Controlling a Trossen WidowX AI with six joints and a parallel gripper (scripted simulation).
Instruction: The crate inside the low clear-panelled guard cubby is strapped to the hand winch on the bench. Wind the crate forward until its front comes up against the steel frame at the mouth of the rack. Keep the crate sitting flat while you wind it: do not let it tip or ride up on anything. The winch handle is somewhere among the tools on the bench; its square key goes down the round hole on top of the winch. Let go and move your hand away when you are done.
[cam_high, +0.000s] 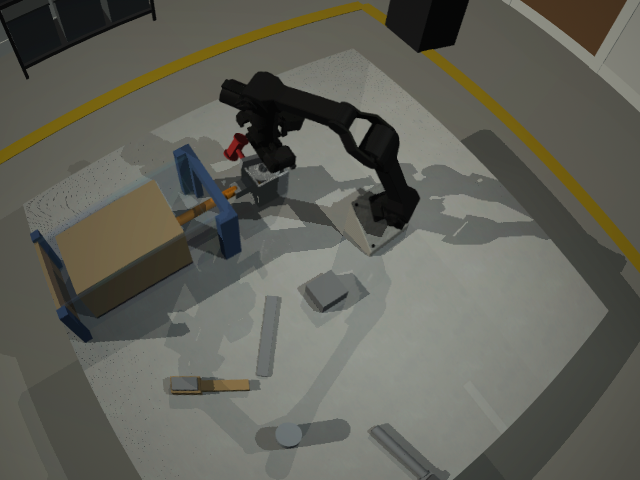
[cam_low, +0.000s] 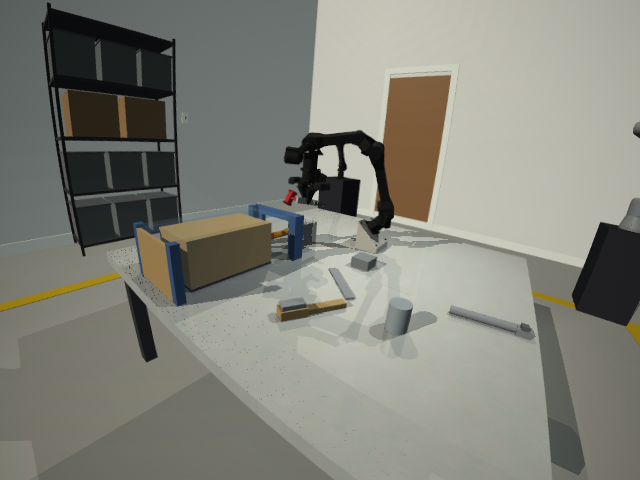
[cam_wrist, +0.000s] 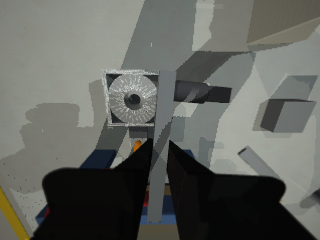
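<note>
Right now the red knob is 5 cm ahead of my gripper tip, 4 cm to the right of it and 2 cm above it. Also, from my gripper tip: grey winch: 4 cm behind, 5 cm to the right, 14 cm below; then blue frame: 14 cm ahead, 3 cm to the right, 7 cm below; then winch handle: 1 cm ahead, 1 cm to the right, 1 cm above.
</note>
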